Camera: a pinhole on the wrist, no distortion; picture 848 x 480 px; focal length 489.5 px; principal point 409.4 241.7 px. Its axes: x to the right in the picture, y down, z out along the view. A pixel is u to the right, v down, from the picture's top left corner.
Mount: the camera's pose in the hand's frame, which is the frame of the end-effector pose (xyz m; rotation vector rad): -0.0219 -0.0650 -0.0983 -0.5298 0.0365 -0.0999
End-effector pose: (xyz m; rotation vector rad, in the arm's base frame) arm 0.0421 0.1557 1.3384 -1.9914 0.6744 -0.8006
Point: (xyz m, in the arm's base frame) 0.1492 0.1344 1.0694
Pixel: 407.0 379.8
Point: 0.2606 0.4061 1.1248
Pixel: 315.7 61.7
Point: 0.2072 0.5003 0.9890
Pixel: 198.7 111.9
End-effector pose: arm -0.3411 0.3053 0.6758 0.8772 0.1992 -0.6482
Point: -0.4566 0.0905 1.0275
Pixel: 270.2 84.7
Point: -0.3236 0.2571 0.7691
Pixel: 419.3 245.3
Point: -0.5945 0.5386 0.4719
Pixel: behind the camera
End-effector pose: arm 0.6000 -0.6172 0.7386 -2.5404 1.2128 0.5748
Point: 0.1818 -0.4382 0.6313
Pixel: 53.5 287.2
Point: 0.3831 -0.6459 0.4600
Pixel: 423.2 286.2
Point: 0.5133 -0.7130 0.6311
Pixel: 531.4 412.6
